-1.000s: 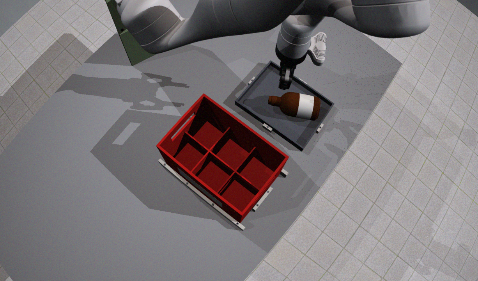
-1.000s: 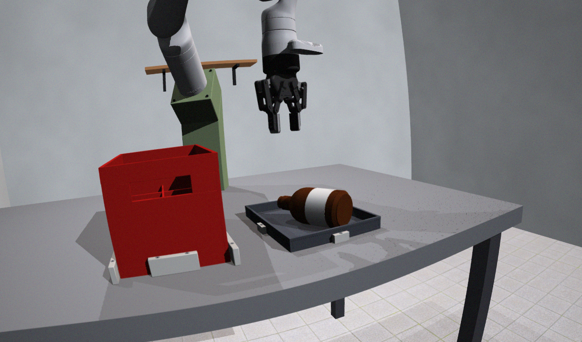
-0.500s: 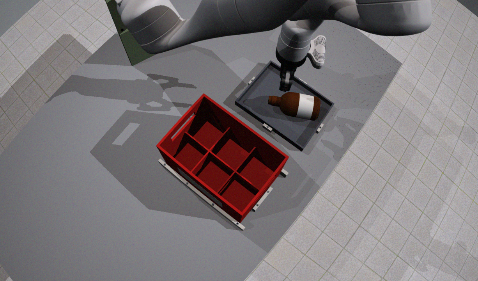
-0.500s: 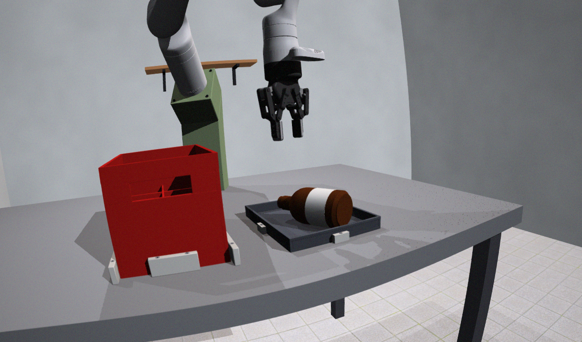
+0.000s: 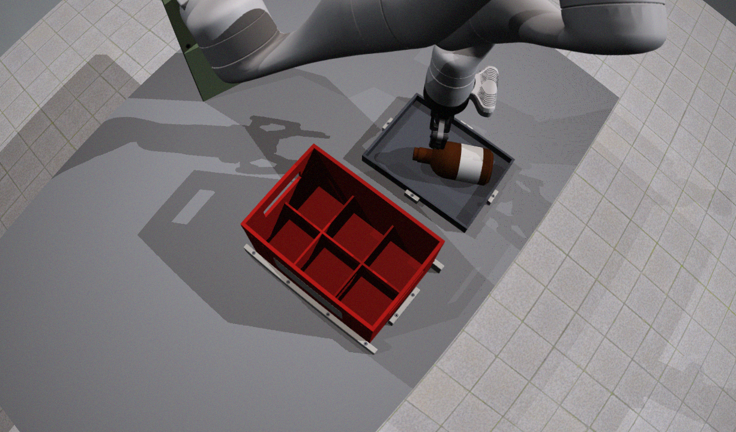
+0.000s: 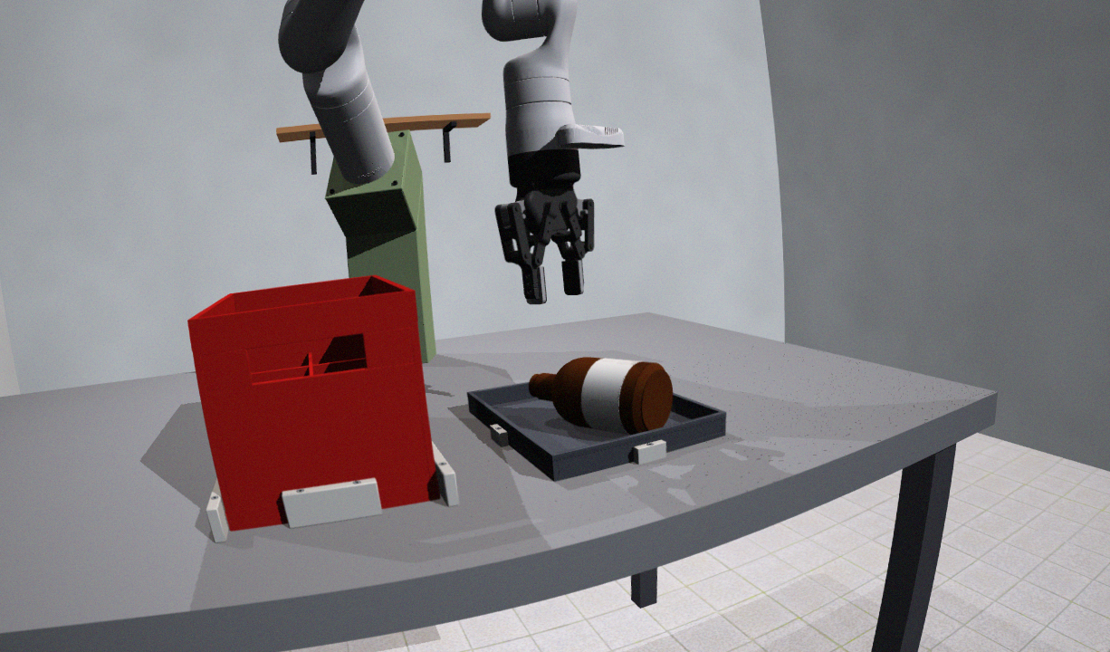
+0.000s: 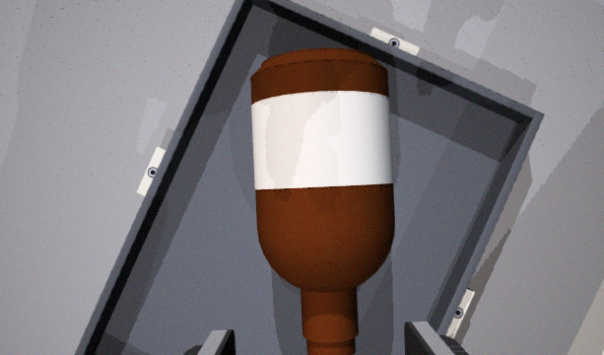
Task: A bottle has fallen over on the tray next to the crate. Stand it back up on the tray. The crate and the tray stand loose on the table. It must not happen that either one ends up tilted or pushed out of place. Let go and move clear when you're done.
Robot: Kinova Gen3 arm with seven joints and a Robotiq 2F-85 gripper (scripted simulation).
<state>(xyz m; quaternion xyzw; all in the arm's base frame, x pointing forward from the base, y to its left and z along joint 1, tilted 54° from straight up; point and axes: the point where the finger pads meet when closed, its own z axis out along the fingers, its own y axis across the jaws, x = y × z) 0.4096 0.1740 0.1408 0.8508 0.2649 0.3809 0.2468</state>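
My gripper is now 4 cm short of the bottle, 1 cm to the right of it and 11 cm above it. From my hand the other things lie so: red crate (3 cm behind, 26 cm to the right, 7 cm below); then tray (2 cm ahead, 2 cm to the left, 14 cm below).
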